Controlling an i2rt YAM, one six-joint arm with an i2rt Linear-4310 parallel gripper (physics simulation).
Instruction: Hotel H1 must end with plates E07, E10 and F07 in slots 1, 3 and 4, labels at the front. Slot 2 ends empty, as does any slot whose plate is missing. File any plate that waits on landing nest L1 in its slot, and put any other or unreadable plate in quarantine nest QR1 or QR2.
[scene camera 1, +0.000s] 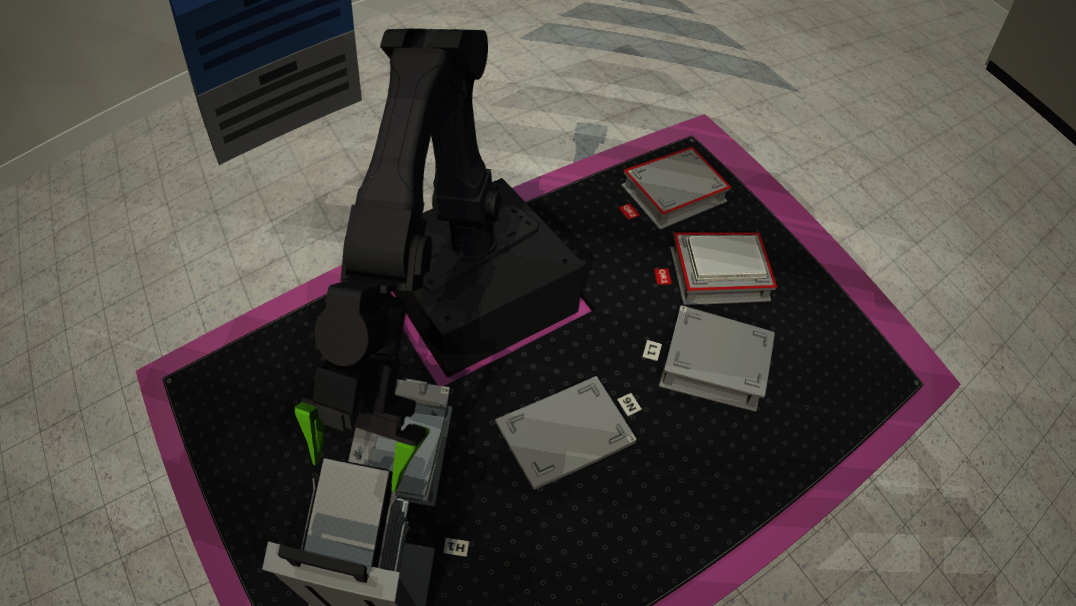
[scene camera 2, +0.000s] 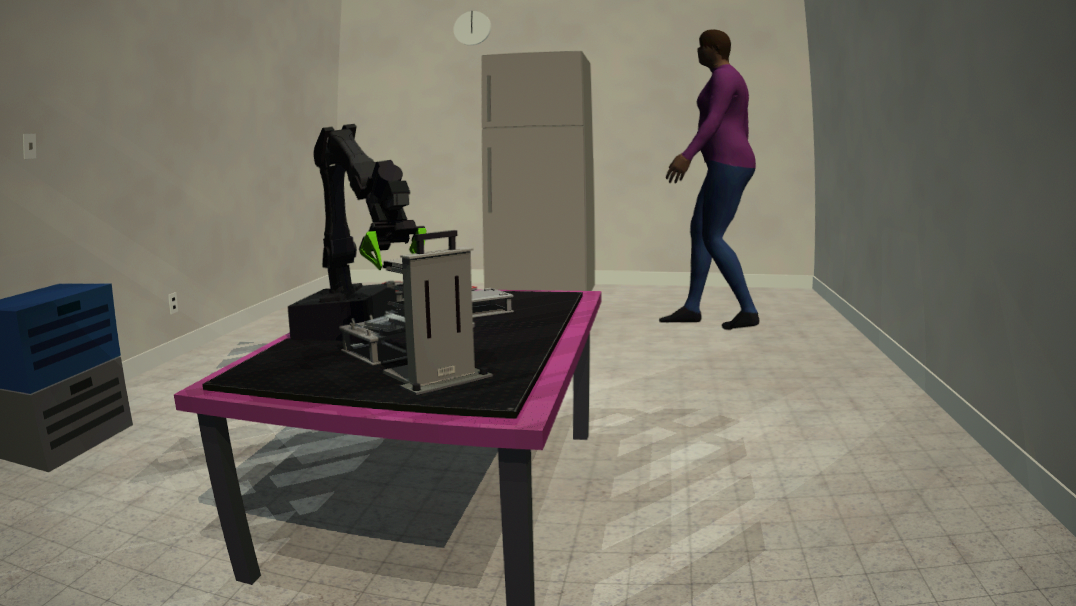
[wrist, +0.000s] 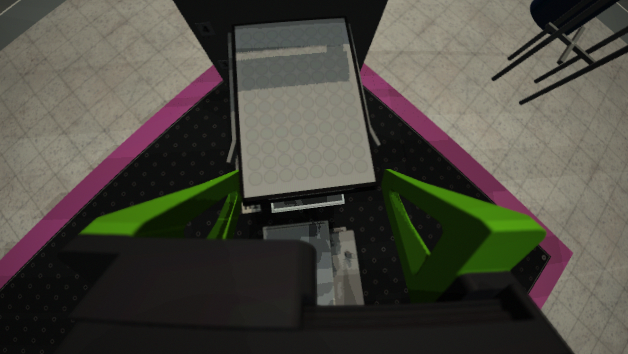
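Pixels of known places: gripper, fingertip midpoint: (scene camera 1: 354, 477) (wrist: 313, 177); arm's base, link origin: (scene camera 1: 473, 249) (scene camera 2: 342, 294).
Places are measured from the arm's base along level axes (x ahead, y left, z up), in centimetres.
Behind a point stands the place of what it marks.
Note:
My gripper (scene camera 1: 354, 475) @(x 25.8, y -36.2, z 12.3 cm) (scene camera 2: 397, 259) @(x 25.8, y -36.2, z 12.3 cm) (wrist: 313, 177) @(x 25.8, y -36.2, z 12.3 cm) is open, its green fingers on either side of the near end of the top plate and a little short of it. That clear-lidded plate (scene camera 1: 348, 493) @(x 27.8, y -38.0, z 13.8 cm) (wrist: 300, 120) @(x 28.5, y -38.3, z 13.8 cm) lies high in hotel H1 (scene camera 2: 440, 323) @(x 35.5, y -46.9, z 2.7 cm), between its side rails. A lower white-edged piece (wrist: 307, 202) @(x 25.3, y -34.9, z 3.1 cm) shows beneath it; its slot is unclear. No plate label is readable. Landing nest L1 (scene camera 1: 719, 350) @(x 34.6, y 19.0, z -4.3 cm) is bare. A pale plate (scene camera 1: 726, 255) @(x 23.0, y 33.6, z -3.9 cm) sits on red-rimmed nest QR1 (scene camera 1: 766, 286) @(x 31.3, y 35.6, z -5.2 cm). Nest QR2 (scene camera 1: 677, 180) @(x 5.1, y 40.8, z -5.3 cm) is bare.
A low stand (scene camera 1: 423, 391) @(x 13.9, y -19.3, z -2.6 cm) (wrist: 350, 265) @(x 15.3, y -31.6, z -3.3 cm) with a bluish-grey, plate-like piece (scene camera 1: 421, 462) @(x 23.4, y -26.4, z -0.4 cm) (wrist: 322, 270) @(x 18.6, y -29.2, z -1.0 cm) on it is beside the hotel, under the gripper. Bare nest N6 (scene camera 1: 564, 432) @(x 28.6, y -6.2, z -8.1 cm) lies between the stand and L1. A person (scene camera 2: 726, 120) stands beyond the table (scene camera 2: 361, 425) @(x 22.6, y -64.8, z -12.1 cm).

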